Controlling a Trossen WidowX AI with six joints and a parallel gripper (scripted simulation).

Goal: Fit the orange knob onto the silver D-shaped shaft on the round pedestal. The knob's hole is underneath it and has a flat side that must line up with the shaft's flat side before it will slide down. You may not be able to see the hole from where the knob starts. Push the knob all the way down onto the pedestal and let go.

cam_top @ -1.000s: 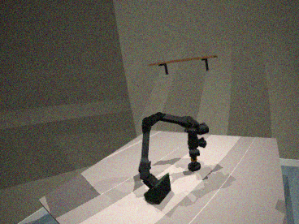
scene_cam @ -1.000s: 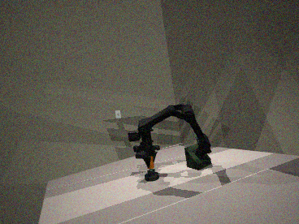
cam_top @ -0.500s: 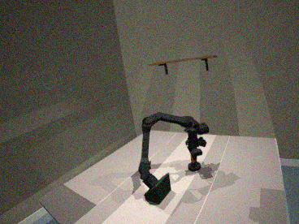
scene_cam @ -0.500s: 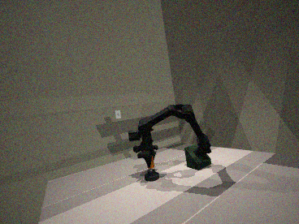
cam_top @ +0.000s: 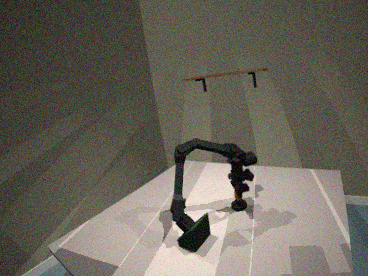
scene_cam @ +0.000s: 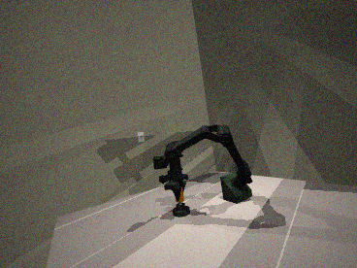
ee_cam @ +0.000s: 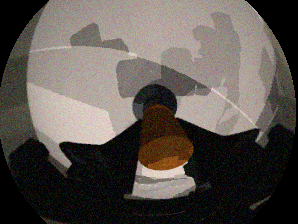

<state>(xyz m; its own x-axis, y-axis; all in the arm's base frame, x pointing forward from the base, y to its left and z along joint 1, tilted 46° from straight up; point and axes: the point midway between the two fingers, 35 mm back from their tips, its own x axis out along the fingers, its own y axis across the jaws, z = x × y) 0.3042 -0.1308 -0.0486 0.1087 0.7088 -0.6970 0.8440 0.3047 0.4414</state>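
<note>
My gripper tip is now 4 cm above the dark round pedestal. Also, from my gripper tip: orange knob (3 cm above).
</note>
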